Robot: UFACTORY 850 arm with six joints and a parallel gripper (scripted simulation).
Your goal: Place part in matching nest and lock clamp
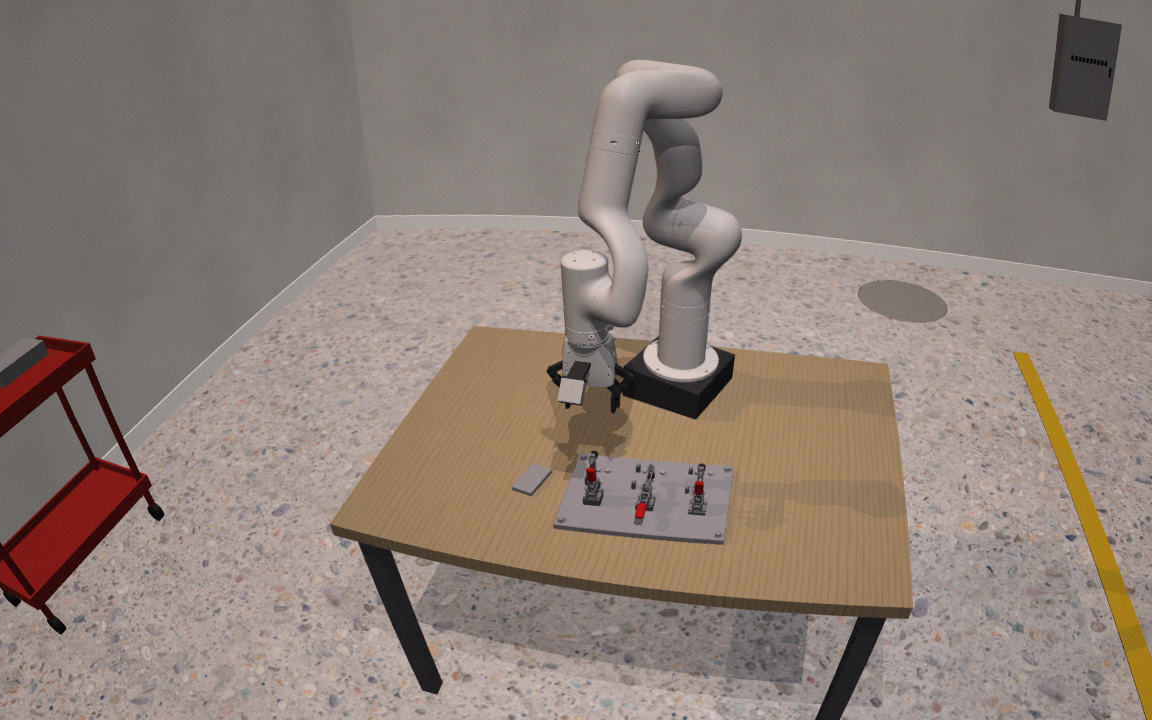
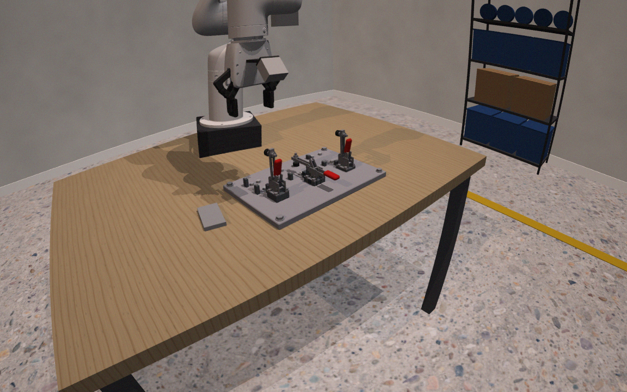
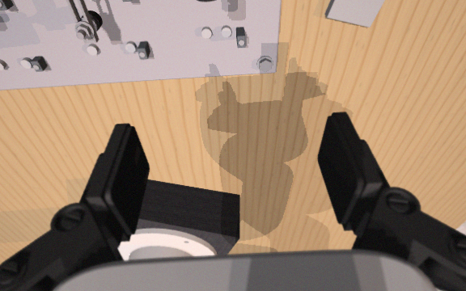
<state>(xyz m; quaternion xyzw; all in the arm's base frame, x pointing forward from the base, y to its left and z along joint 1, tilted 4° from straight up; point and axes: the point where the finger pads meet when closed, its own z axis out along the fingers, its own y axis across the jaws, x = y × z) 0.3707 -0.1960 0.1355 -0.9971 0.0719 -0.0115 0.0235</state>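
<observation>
Right now my hand is 10 mm past the flat grey part, 140 mm to the left of it and 210 mm above it. Also, from my hand: grey fixture plate 50 mm ahead, 110 mm to the left, 210 mm below.
</observation>
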